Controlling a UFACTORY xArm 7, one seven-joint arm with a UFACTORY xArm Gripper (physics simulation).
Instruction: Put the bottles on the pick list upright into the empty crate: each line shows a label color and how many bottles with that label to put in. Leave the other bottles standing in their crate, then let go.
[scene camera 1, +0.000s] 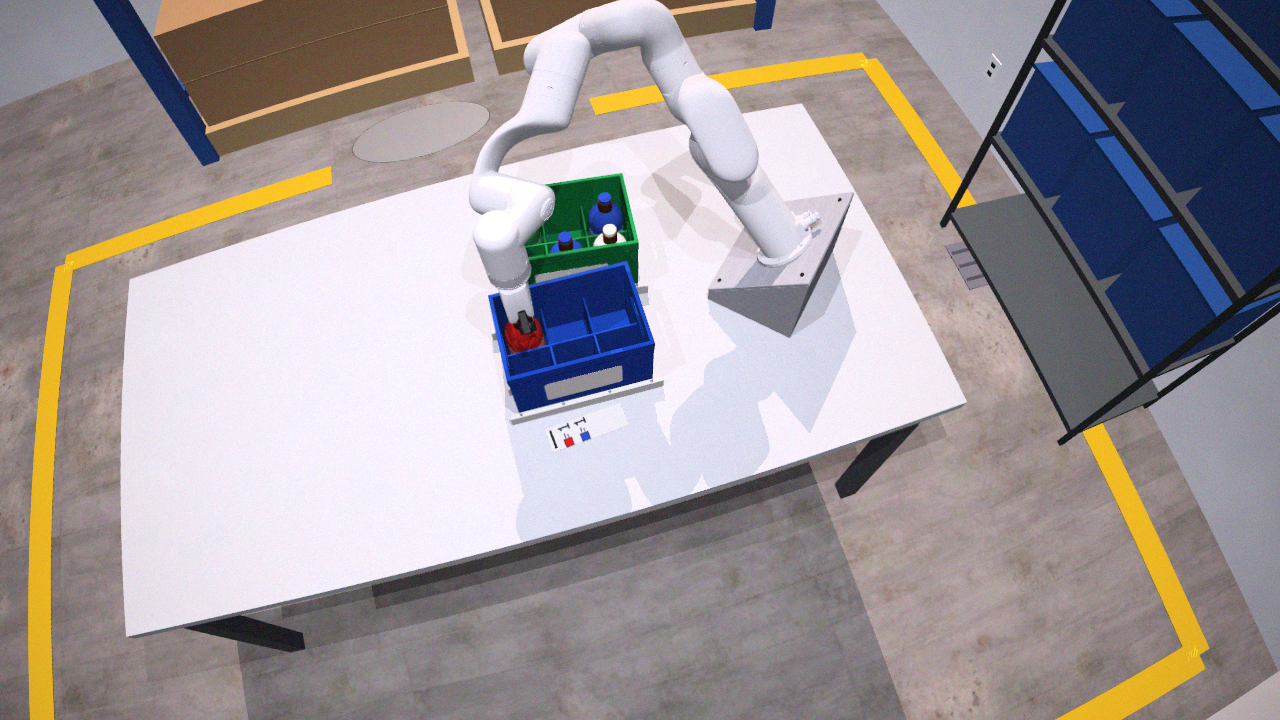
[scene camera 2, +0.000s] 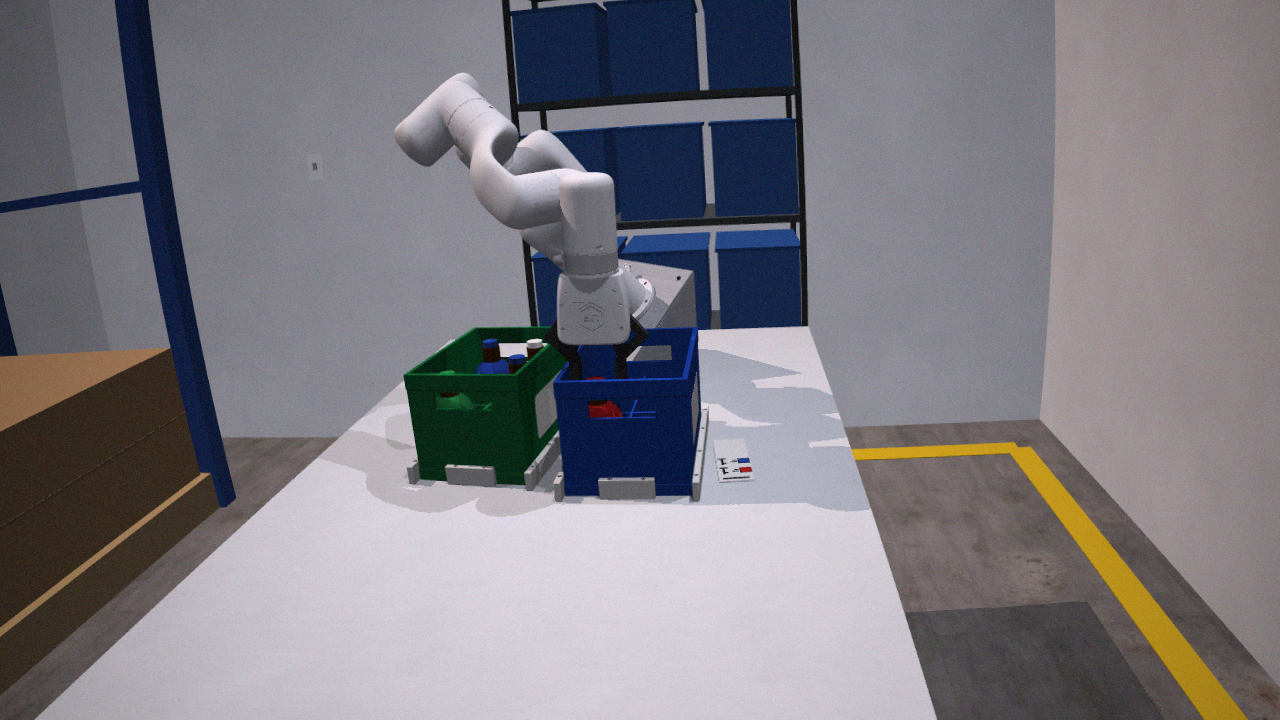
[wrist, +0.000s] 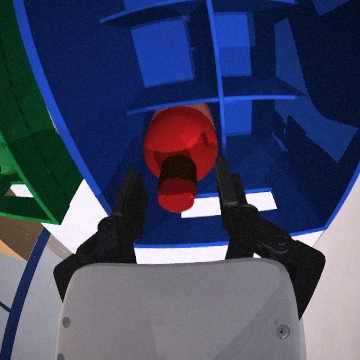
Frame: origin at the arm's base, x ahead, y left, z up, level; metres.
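Seen in the pictures: gripper, fingertip midpoint: (scene camera 1: 525, 317) (wrist: 178, 176); arm's base, link origin: (scene camera 1: 785, 245).
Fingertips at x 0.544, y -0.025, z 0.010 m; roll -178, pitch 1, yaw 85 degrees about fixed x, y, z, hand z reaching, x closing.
Note:
Offsets run from my fingertips to a thing's top centre. Level surfaces: height alone.
A red bottle @(dx +0.011, dy -0.004, dz +0.013 m) (scene camera 1: 523, 336) (scene camera 2: 605, 410) (wrist: 180, 137) stands in the blue crate @(dx -0.074, dy +0.047, dz +0.025 m) (scene camera 1: 626, 365) (scene camera 2: 626, 447) (wrist: 170, 231), in the end compartment on the green crate's side. My gripper (scene camera 1: 525, 324) (scene camera 2: 597, 365) (wrist: 178, 176) is open around its neck, with a gap on each side. The green crate @(dx -0.140, dy -0.182, dz +0.025 m) (scene camera 1: 626, 264) (scene camera 2: 474, 438) (wrist: 45, 185) holds two blue bottles, one @(dx -0.237, dy -0.207, dz +0.013 m) (scene camera 1: 605, 214) (scene camera 2: 491, 360) behind the other @(dx -0.129, dy -0.141, dz +0.013 m) (scene camera 1: 565, 241) (scene camera 2: 516, 361), a white one @(dx -0.218, dy -0.125, dz +0.013 m) (scene camera 1: 609, 234) (scene camera 2: 535, 347) and a green one @(dx -0.060, dy -0.242, dz +0.013 m) (scene camera 2: 453, 400). The pick list @(dx -0.045, dy +0.193, dz -0.148 m) (scene camera 1: 608, 419) (scene camera 2: 732, 450) shows red 1 and blue 1.
Low grey stops (scene camera 1: 586, 402) (scene camera 2: 626, 488) edge the crates on the white table @(dz -0.150 m) (scene camera 1: 313, 402) (scene camera 2: 402, 608). The arm's grey wedge base (scene camera 1: 778, 302) stands right of the crates in scene camera 1. Dividers split the blue crate into compartments.

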